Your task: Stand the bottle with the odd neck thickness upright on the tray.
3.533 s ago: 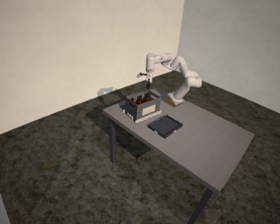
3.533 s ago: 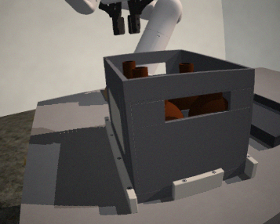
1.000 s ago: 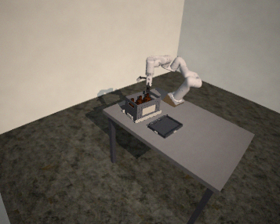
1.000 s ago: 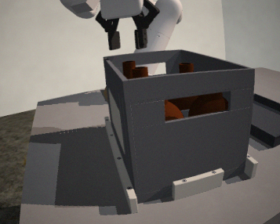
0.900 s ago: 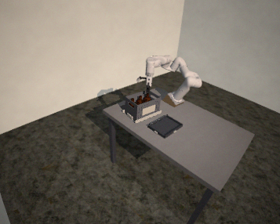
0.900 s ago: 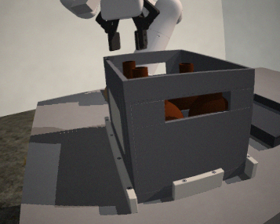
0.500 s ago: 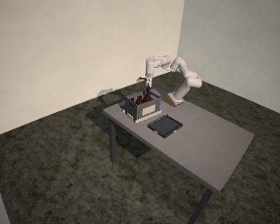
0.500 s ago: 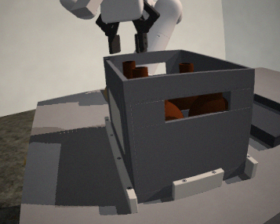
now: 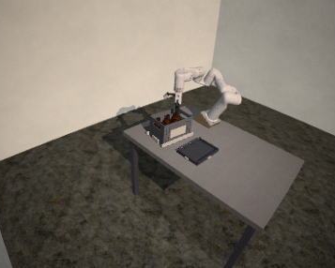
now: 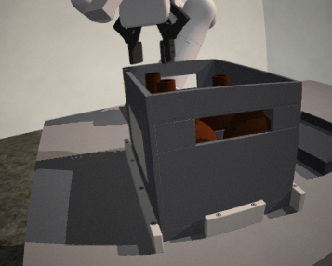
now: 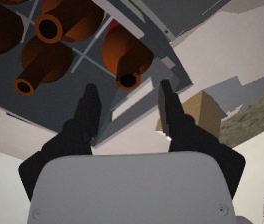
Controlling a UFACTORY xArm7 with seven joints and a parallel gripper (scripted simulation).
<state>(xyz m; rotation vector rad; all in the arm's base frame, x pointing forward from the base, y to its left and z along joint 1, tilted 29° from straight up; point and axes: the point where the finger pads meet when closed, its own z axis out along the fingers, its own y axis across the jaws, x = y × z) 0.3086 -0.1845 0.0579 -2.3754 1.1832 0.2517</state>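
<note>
Right now the glass bottle is 11 cm below my hand. From my hand the other things lie so: dark flat tray 32 cm to the left, 19 cm below, 9 cm ahead; dark grey crate 11 cm below, 10 cm ahead, 3 cm to the left.
</note>
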